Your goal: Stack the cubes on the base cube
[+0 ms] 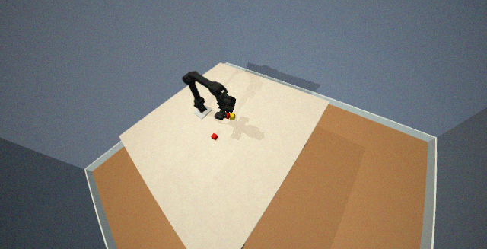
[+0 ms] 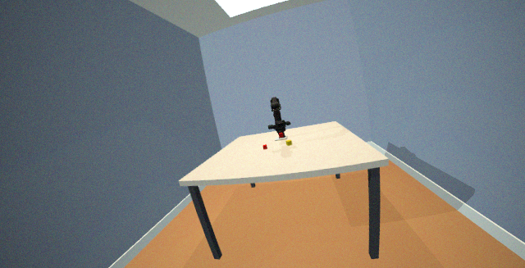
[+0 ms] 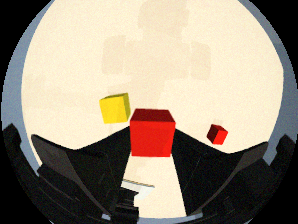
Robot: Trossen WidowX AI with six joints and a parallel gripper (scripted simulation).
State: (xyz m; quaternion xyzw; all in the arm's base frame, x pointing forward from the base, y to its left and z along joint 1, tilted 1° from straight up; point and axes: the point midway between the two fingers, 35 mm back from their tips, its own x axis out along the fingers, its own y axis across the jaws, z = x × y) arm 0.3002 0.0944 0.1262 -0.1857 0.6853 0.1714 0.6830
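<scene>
Right now the yellow cube is 3 cm behind my gripper tip, 5 cm to the left of it and 9 cm below it.
</scene>
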